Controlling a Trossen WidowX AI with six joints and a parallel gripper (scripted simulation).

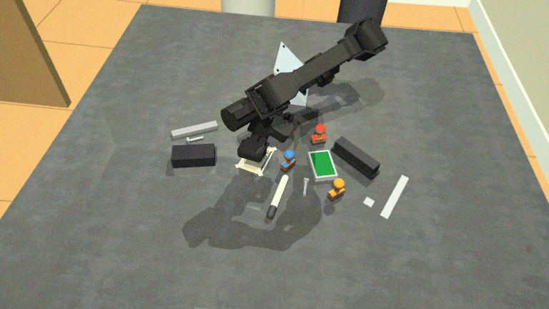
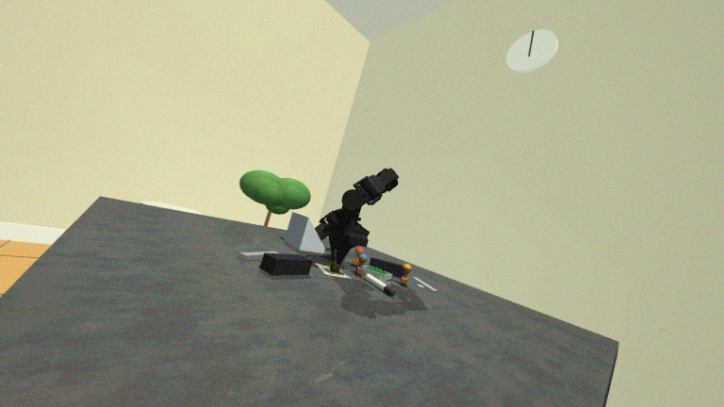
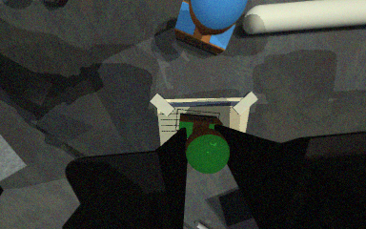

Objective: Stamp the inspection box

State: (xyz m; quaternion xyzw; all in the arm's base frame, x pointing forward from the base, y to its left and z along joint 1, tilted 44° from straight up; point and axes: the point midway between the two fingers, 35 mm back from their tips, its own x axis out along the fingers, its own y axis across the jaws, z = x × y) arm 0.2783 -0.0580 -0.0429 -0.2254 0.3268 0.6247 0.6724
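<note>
The green-knobbed stamp is right at my gripper tip. From my gripper tip the other things lie so: cream card (10 mm to the right, 30 mm below); blue-knobbed stamp (20 mm ahead, 80 mm to the left); white marker (140 mm ahead, 60 mm to the left, 10 mm below).
</note>
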